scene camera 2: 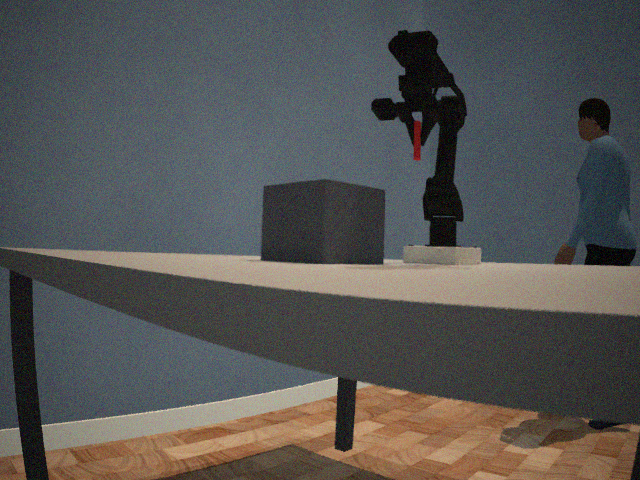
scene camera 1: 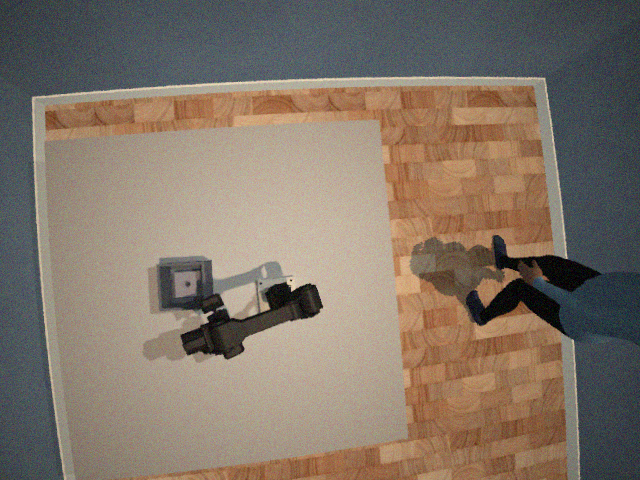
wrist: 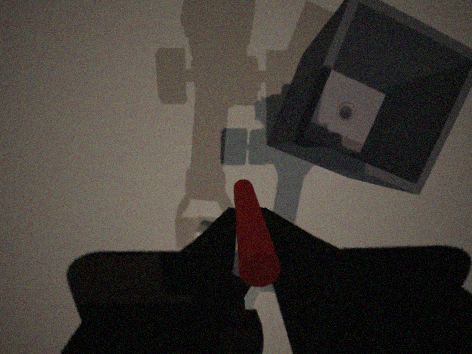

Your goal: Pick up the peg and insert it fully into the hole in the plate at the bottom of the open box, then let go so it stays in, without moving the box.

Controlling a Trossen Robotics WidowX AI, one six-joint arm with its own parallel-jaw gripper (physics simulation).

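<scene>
The red peg is held between the fingers of my gripper, which is shut on it. In scene camera 2 the peg hangs upright, its lower end below the fingertips and above the level of the box's rim. The open dark grey box stands on the table, to one side of the gripper, at the upper right in the wrist view. The light plate with its round hole shows at the box's bottom. The peg is hidden in scene camera 1.
The box's tall walls surround the plate. The arm's pale base stands on the table, right of the box. Arm shadows fall on the table and partly over the box. A person is beyond the table.
</scene>
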